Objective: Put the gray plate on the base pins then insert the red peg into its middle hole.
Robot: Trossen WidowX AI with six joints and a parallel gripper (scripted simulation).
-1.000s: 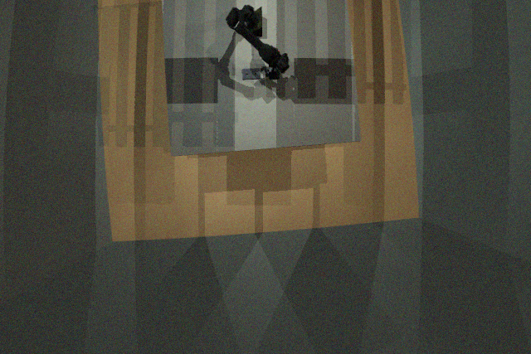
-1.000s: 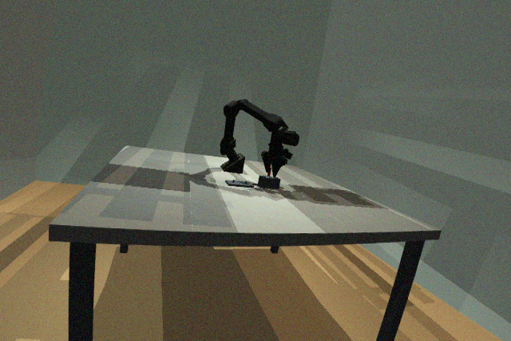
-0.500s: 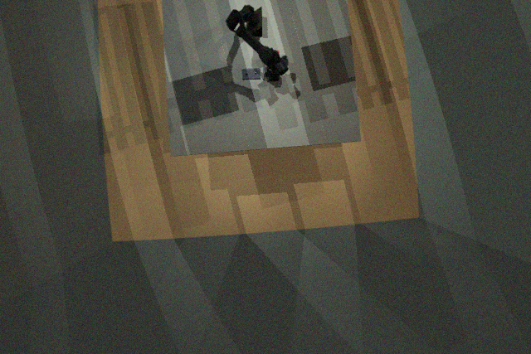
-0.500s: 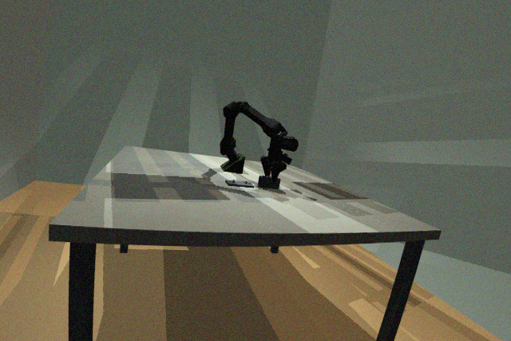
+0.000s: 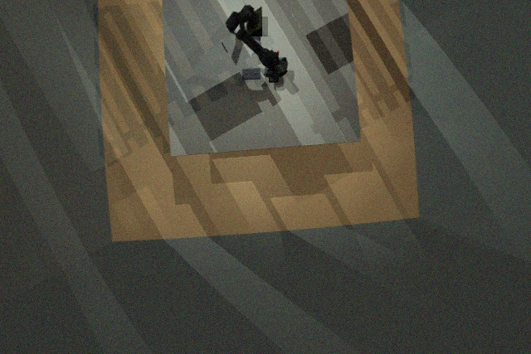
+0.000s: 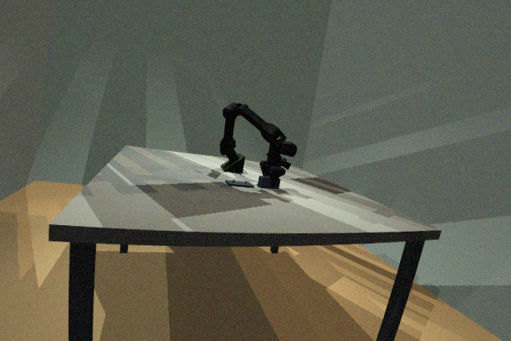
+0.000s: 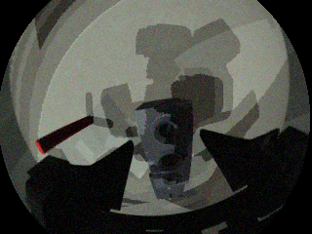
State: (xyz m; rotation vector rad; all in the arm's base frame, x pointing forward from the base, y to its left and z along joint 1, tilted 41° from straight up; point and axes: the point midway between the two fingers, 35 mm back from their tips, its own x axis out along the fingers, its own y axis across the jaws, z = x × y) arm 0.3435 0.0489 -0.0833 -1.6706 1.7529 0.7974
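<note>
My gripper tip is 20 mm below the plate. Round my gripper tip: base 10 mm behind, 140 mm to the right, 10 mm below; red peg 110 mm behind, 40 mm to the left, 30 mm above.
</note>
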